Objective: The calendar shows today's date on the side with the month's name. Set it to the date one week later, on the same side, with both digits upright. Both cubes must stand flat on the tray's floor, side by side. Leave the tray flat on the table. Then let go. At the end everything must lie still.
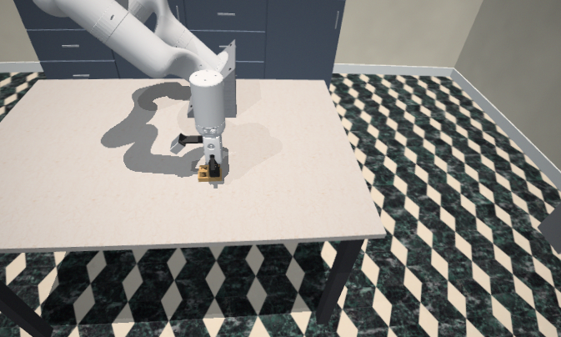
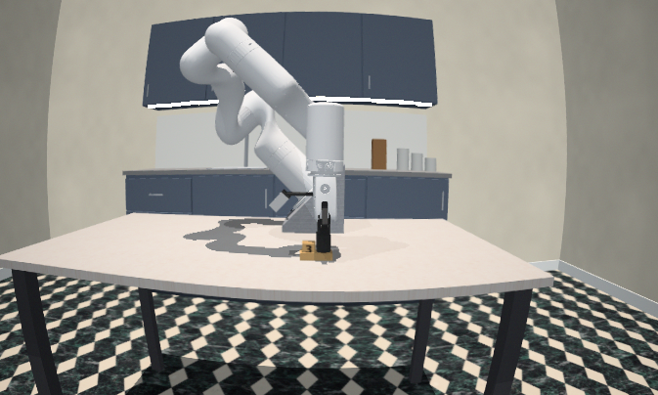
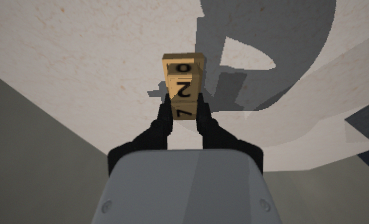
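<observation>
The wooden tray lies 30 mm below my hand and 20 mm to the right of it.
</observation>
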